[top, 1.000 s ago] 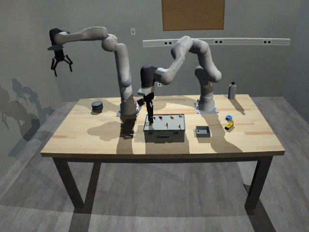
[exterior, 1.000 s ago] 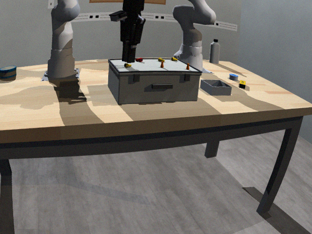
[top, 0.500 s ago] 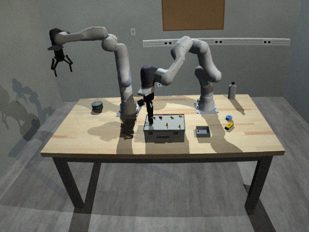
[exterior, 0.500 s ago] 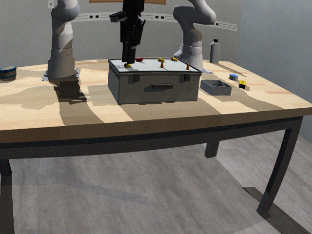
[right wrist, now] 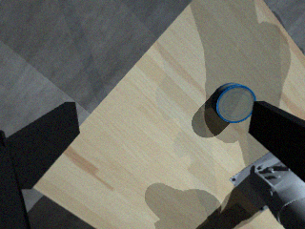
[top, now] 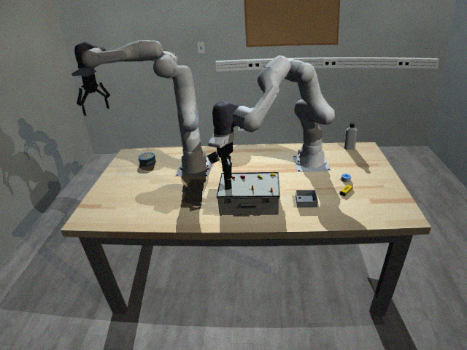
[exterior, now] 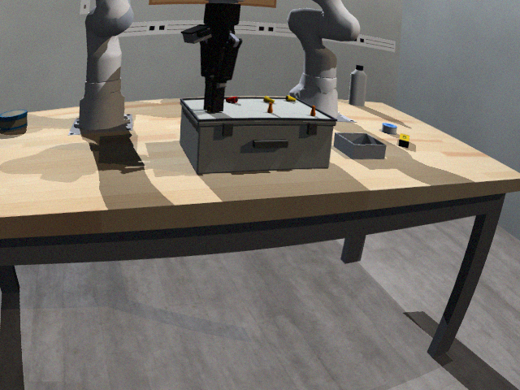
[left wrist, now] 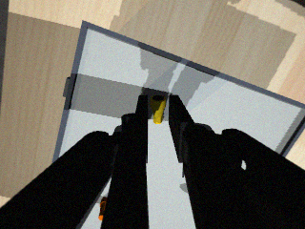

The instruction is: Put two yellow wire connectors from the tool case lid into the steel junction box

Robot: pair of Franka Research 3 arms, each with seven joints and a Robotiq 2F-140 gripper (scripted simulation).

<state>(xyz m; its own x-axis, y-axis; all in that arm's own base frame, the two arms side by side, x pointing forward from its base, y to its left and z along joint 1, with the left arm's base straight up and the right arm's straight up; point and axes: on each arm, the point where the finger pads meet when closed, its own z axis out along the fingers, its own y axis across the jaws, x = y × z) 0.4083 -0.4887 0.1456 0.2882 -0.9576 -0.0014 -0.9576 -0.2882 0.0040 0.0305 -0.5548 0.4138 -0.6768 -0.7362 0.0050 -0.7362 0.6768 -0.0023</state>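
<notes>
The red wire connector lies 9 cm behind my left hand, 7 cm to the left of it and 3 cm below it. From my left hand the other things lie so: grey tool case: 2 cm behind, 10 cm to the left, 6 cm below; grey bottle: 59 cm behind, 78 cm to the left, 3 cm below.
</notes>
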